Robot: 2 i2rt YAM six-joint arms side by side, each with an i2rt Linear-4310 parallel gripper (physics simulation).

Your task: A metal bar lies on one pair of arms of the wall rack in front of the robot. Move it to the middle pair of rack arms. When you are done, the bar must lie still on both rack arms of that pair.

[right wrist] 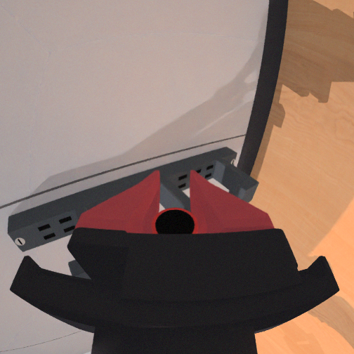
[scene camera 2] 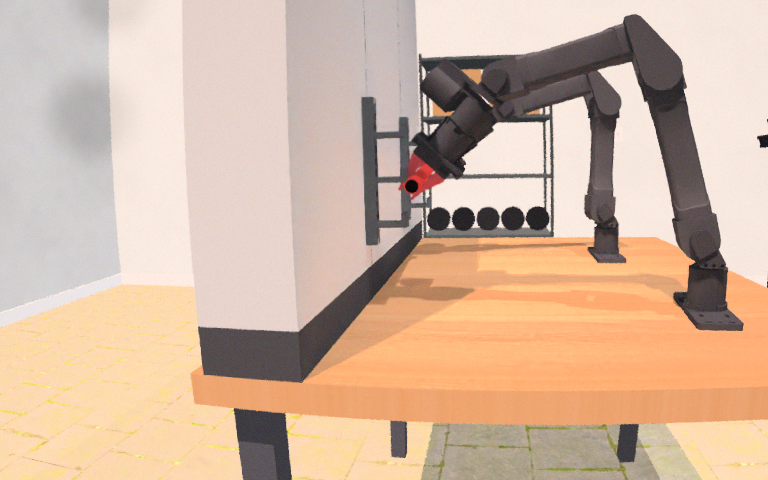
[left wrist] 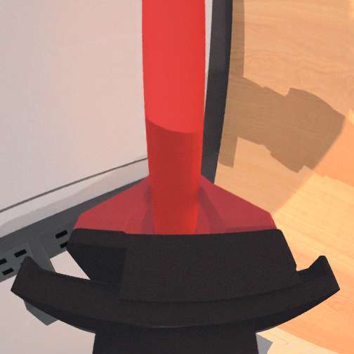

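Observation:
The red metal bar (scene camera 2: 411, 185) (left wrist: 174, 75) (right wrist: 175, 225) has dark round ends and runs along the wall. The dark rack (scene camera 2: 369, 169) (left wrist: 30, 247) (right wrist: 110, 195) has two uprights with three arms each. My left gripper (scene camera 2: 407, 192) (left wrist: 174, 177) is shut on the bar near its near end. My right gripper (right wrist: 174, 177) is shut on the bar near its far end; it is hidden behind the left one in scene camera 2. The bar is at about the height of the middle arms (scene camera 2: 389, 179) (right wrist: 174, 194). Whether it touches them is not clear.
The pale wall panel (scene camera 2: 334, 141) has a dark base strip (scene camera 2: 249, 353) along the wooden table (scene camera 2: 509, 350). Upper arms (scene camera 2: 388, 134) and lower arms (scene camera 2: 390, 224) stick out above and below the bar's height. A shelf unit (scene camera 2: 487, 232) with black discs stands behind.

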